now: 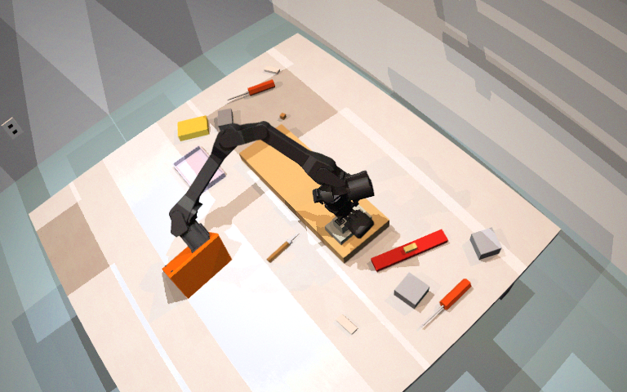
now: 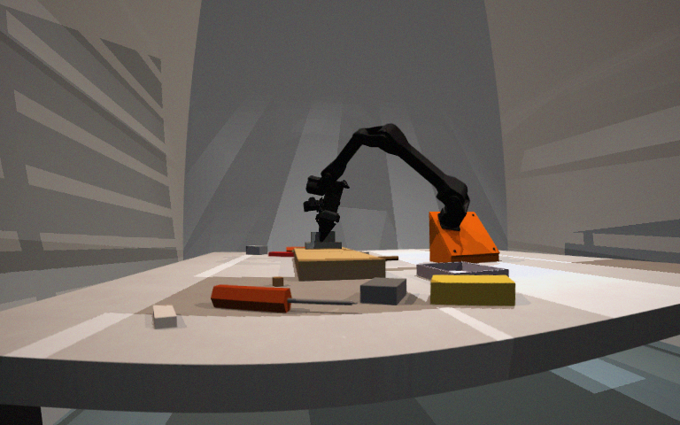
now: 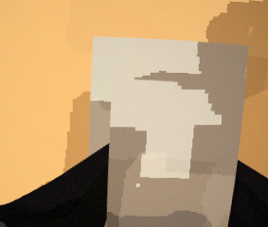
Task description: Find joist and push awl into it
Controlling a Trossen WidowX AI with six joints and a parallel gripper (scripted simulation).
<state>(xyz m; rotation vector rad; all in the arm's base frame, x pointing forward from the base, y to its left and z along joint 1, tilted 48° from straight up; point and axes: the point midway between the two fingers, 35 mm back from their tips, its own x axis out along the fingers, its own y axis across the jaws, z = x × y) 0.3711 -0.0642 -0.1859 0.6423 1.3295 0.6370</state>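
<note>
Right now the tray is 250 mm behind my gripper tip, 500 mm to the left of it and 50 mm below it. The rest, counted from my gripper tip: stud finder: 20 mm behind, 20 mm above; awl: 180 mm behind, 80 mm to the left, 60 mm below; red level: 80 mm ahead, 170 mm to the right, 50 mm below.
</note>
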